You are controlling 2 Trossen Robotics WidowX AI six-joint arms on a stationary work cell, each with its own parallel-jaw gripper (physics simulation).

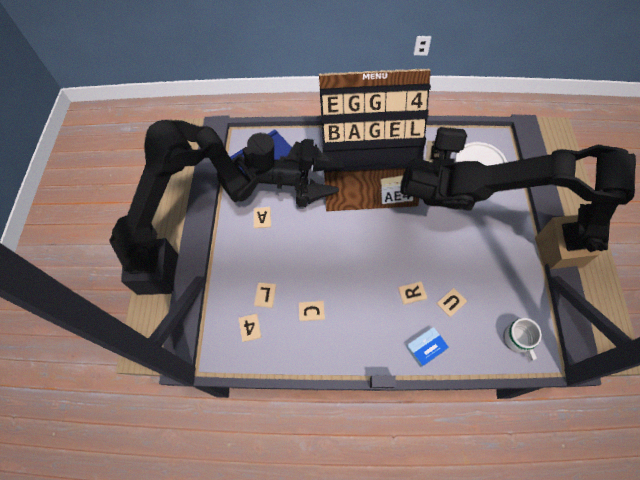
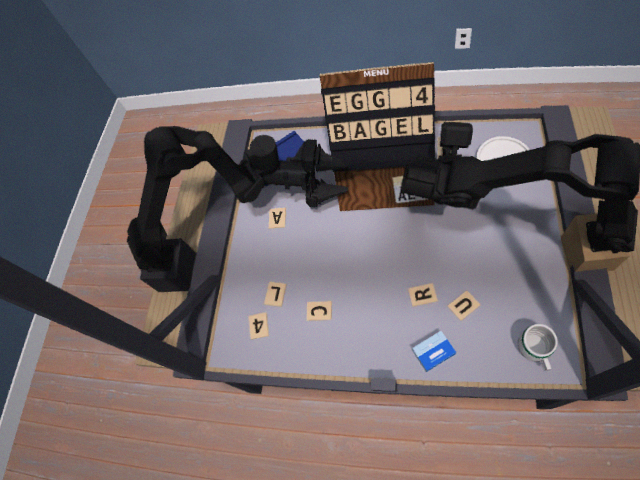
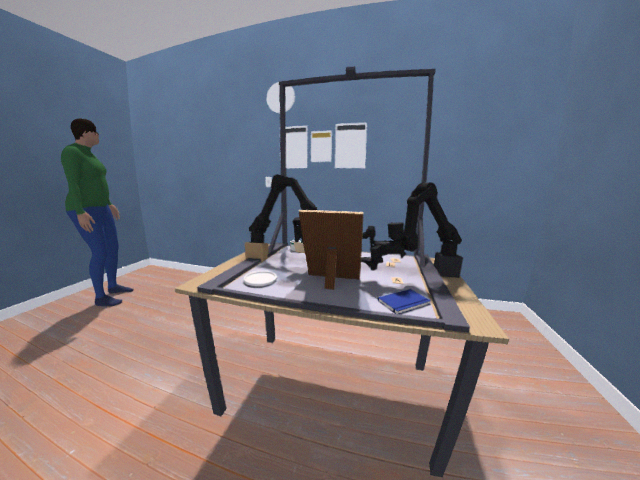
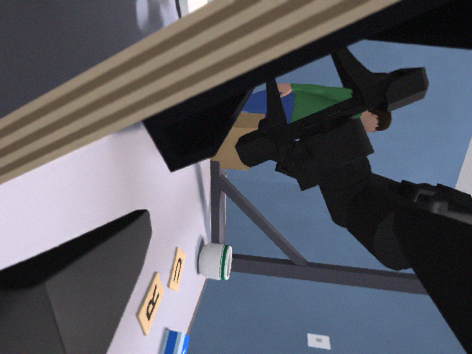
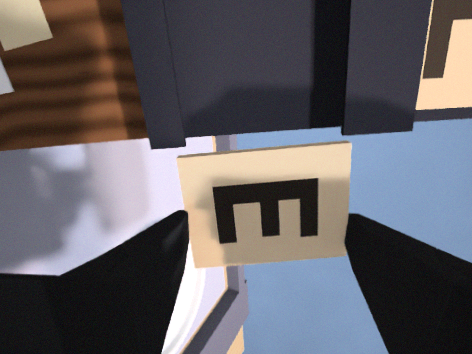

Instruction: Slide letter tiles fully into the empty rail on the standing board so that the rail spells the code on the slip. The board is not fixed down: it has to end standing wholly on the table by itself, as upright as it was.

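Seen in the pictures: left gripper, between the fingertips: [image 1: 341,178] [image 2: 348,177] [image 4: 270,219]; right gripper, between the fingertips: [image 1: 438,151] [image 2: 450,148] [image 3: 297,247] [image 5: 267,223]; left arm's base, origin of its link: [image 1: 143,259] [image 2: 160,258] [image 3: 448,254]; right arm's base, origin of its link: [image 1: 576,236] [image 2: 603,235] [image 3: 256,242].
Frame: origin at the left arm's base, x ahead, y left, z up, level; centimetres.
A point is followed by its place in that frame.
Observation:
The board [image 1: 330,80] @(x 45.5, y 29.6, z 21.6 cm) [image 2: 336,80] @(x 46.6, y 29.4, z 21.4 cm) [image 3: 330,232] @(x 55.4, y 27.2, z 13.9 cm) stands upright at the back; its lowest rail [image 1: 372,157] @(x 54.7, y 21.1, z 4.6 cm) [image 2: 382,156] @(x 54.9, y 21.1, z 4.4 cm) [image 5: 240,70] @(x 65.1, y 21.1, z 4.6 cm) is empty. The slip [image 1: 390,197] @(x 59.5, y 16.3, z -6.2 cm) on its base reads AE4. My right gripper [image 5: 267,223] @(x 70.5, y 21.3, z 5.1 cm) is shut on the E tile [image 5: 265,250] @(x 71.4, y 20.8, z 5.2 cm) by its sides, just outside the rail's right end, with a small gap. My left gripper [image 1: 332,176] @(x 46.9, y 15.7, z 4.5 cm) [image 2: 342,176] @(x 46.9, y 15.7, z 4.5 cm) is open at the board's left edge. Loose on the table lie tiles A [image 1: 262,217] @(x 26.3, y 14.5, z -9.3 cm), L [image 1: 265,295] @(x 27.2, y -6.9, z -9.3 cm), 4 [image 1: 249,327] @(x 23.5, y -14.5, z -9.3 cm), C [image 1: 311,311] @(x 38.0, y -11.5, z -9.3 cm), R [image 1: 413,292] @(x 62.3, y -8.4, z -9.3 cm) [image 4: 150,303] @(x 61.7, y -8.0, z -9.3 cm) and U [image 1: 452,302] @(x 71.2, y -11.5, z -9.3 cm) [image 4: 176,269] @(x 70.5, y -10.8, z -9.3 cm).
A blue book [image 1: 279,144] @(x 31.0, y 37.4, z -8.3 cm) [image 3: 404,300] @(x 26.1, y 35.3, z -8.3 cm) lies behind my left gripper. A white plate [image 1: 481,152] @(x 87.4, y 31.0, z -8.7 cm) [image 3: 260,279] @(x 86.0, y 28.0, z -8.7 cm) lies behind my right arm. A blue box [image 1: 427,346] @(x 63.3, y -21.8, z -7.2 cm) and a mug [image 1: 523,334] @(x 86.3, y -20.5, z -9.0 cm) [image 4: 215,261] @(x 82.1, y -19.0, z -6.0 cm) are near the front right. The upper rails hold EGG 4 and BAGEL.

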